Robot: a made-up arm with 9 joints. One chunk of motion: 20 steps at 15 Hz.
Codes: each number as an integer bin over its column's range. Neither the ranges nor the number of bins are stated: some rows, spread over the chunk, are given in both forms.
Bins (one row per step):
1: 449 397 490 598 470 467
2: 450 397 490 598 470 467
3: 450 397 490 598 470 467
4: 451 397 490 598 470 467
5: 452 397 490 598 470 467
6: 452 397 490 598 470 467
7: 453 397 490 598 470 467
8: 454 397 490 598 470 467
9: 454 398 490 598 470 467
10: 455 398 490 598 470 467
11: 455 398 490 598 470 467
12: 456 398 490 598 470 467
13: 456 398 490 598 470 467
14: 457 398 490 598 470 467
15: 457 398 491 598 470 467
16: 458 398 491 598 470 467
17: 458 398 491 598 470 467
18: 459 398 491 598 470 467
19: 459 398 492 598 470 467
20: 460 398 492 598 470 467
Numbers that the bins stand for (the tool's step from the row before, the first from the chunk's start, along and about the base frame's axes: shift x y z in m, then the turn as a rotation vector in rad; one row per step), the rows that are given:
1: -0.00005 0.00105 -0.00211 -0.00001 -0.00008 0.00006
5: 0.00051 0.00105 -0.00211 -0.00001 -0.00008 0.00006
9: 0.00089 0.00118 -0.00211 -0.00001 -0.00008 0.00006
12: 0.00127 0.00118 -0.00211 -0.00001 -0.00008 0.00006
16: 0.00165 0.00118 -0.00194 -0.00001 -0.00008 0.00006
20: 0.00203 0.00118 -0.00177 -0.00001 -0.00008 0.00006
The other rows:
2: 0.00014 0.00105 -0.00211 -0.00001 -0.00008 0.00006
3: 0.00014 0.00105 -0.00211 -0.00001 -0.00008 0.00006
4: 0.00032 0.00105 -0.00211 -0.00001 -0.00008 0.00006
6: 0.00051 0.00105 -0.00211 -0.00001 -0.00008 0.00006
7: 0.00070 0.00105 -0.00211 -0.00001 -0.00008 0.00006
8: 0.00089 0.00105 -0.00211 -0.00001 -0.00008 0.00006
10: 0.00108 0.00118 -0.00211 -0.00001 -0.00008 0.00006
11: 0.00108 0.00118 -0.00211 -0.00001 -0.00008 0.00006
13: 0.00127 0.00118 -0.00211 -0.00001 -0.00008 0.00006
14: 0.00146 0.00118 -0.00211 -0.00001 -0.00008 0.00006
15: 0.00146 0.00118 -0.00194 -0.00001 -0.00008 0.00006
17: 0.00165 0.00118 -0.00194 -0.00001 -0.00008 0.00006
18: 0.00184 0.00118 -0.00194 -0.00001 -0.00008 0.00006
19: 0.00184 0.00118 -0.00177 -0.00001 -0.00008 0.00006

